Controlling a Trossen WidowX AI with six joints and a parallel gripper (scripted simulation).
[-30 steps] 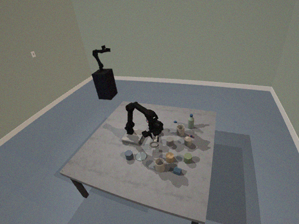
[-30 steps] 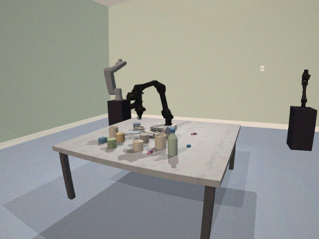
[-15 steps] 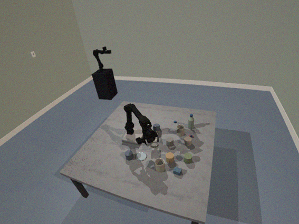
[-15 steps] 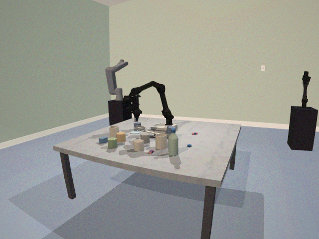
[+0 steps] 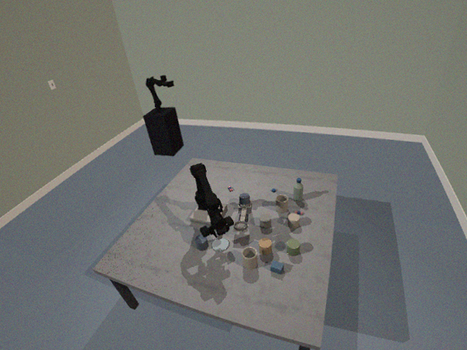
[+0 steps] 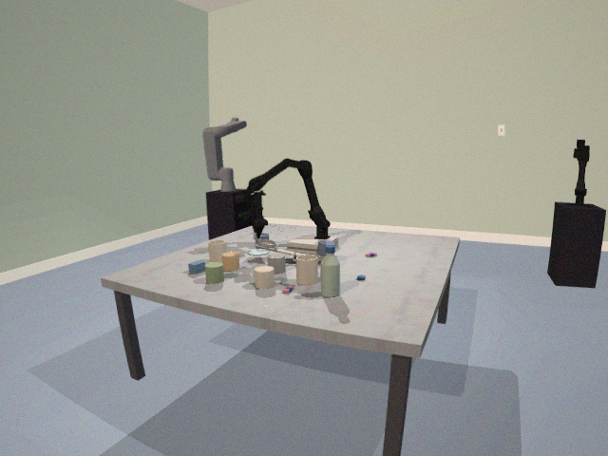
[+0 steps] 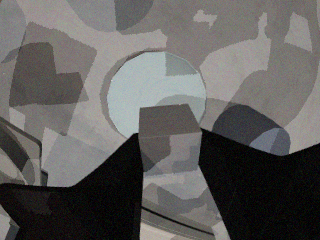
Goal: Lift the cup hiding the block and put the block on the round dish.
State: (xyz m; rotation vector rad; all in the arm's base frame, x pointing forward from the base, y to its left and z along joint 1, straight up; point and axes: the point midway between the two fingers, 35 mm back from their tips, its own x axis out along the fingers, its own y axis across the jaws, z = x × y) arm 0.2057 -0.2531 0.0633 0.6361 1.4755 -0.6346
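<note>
The pale blue round dish lies 70 mm below my gripper tip. From my gripper tip the other things lie so: blue-grey cup (100 mm behind, 50 mm to the right, 40 mm below); balance beam (230 mm to the left, 80 mm ahead, 40 mm below); orange cylinder (250 mm ahead, 40 mm below, 30 mm to the left).
</note>
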